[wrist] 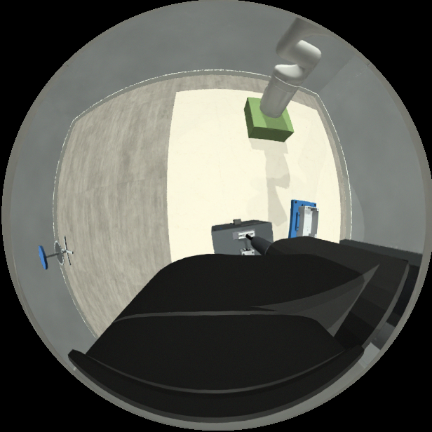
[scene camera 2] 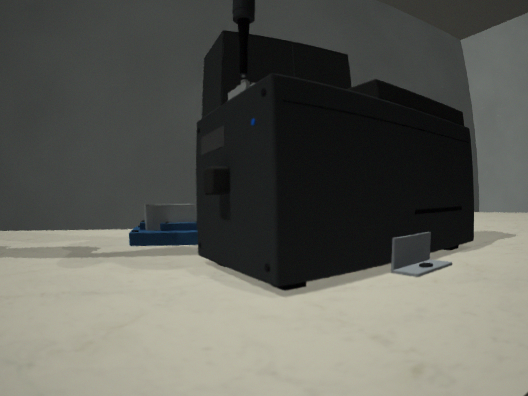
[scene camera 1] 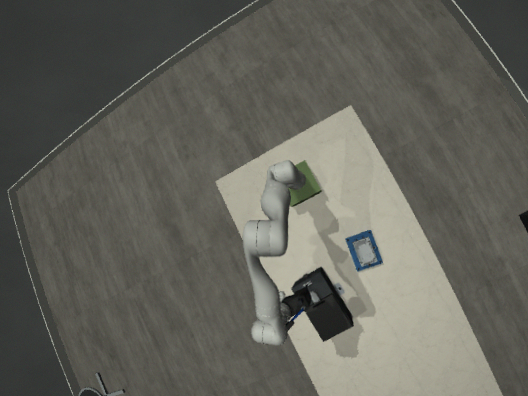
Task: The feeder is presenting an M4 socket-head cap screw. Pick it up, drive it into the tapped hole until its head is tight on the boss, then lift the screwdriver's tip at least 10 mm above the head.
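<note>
My screwdriver (scene camera 2: 243,65) (wrist: 249,238) stands upright with its dark tip over the pale pick-up fitting (scene camera 2: 237,92) on top of the black feeder (scene camera 1: 327,312) (scene camera 2: 370,175) (wrist: 225,241). In scene camera 2 a small light-grey piece shows right under the tip, touching or nearly touching it. It is too small to tell whether it is the screw's head and whether the bit holds it. A light-grey housing (scene camera 1: 366,251) (scene camera 2: 170,215) (wrist: 307,220) sits in a blue fixture (scene camera 1: 354,246) (scene camera 2: 162,239) (wrist: 295,214), apart from the feeder. Its tapped hole and boss cannot be made out.
A small grey angle bracket (scene camera 1: 339,288) (scene camera 2: 411,255) lies beside the feeder's long side. The arm's base stands at a green block (scene camera 1: 310,186) (wrist: 267,133) on the cream table top (scene camera 1: 400,300). A stool (wrist: 43,257) stands on the floor away from the table.
</note>
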